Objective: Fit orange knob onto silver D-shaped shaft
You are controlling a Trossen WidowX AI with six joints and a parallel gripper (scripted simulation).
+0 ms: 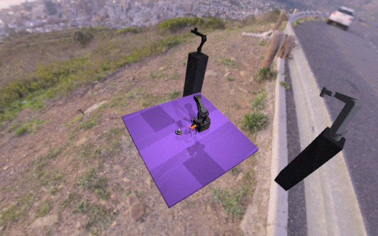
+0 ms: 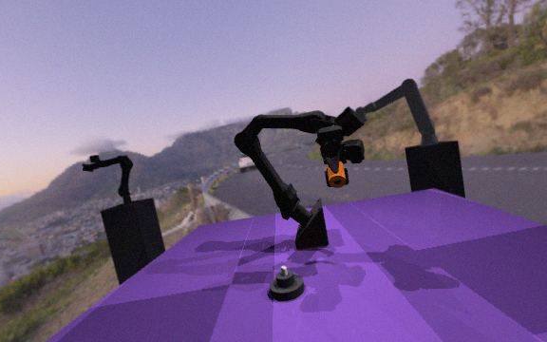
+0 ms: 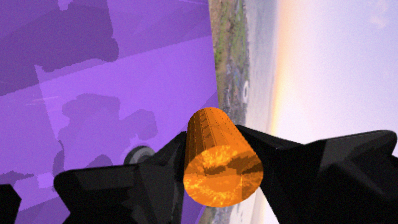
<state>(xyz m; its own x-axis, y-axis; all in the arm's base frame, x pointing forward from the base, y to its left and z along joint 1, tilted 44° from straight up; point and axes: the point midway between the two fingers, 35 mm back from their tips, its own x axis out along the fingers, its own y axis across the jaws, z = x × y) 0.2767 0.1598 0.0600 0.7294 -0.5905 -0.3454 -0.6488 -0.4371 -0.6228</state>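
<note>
The orange knob is 30 mm behind my gripper tip, 20 mm above it and 10 mm to the left of it. Round my gripper tip: round pedestal (220 mm below, 170 mm to the right, 20 mm ahead).
</note>
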